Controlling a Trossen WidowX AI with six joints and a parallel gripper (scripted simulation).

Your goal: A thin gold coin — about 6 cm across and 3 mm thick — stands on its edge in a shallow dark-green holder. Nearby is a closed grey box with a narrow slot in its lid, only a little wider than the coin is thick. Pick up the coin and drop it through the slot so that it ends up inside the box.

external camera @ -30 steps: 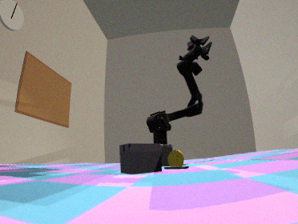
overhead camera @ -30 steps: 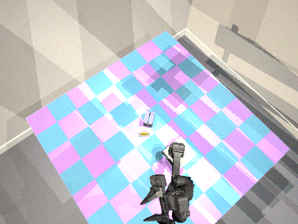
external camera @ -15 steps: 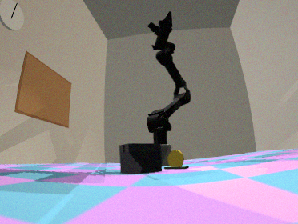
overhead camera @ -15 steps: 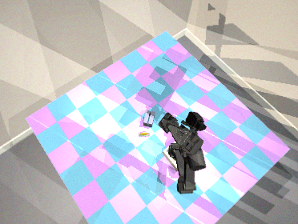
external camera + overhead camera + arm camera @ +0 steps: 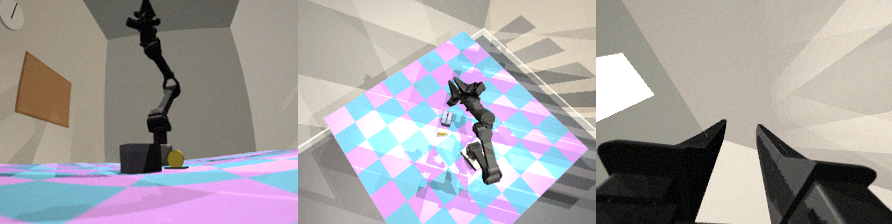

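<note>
Now: the gold coin 1 cm ahead of my gripper tip, 6 cm to the left of it and 64 cm below it.
</note>
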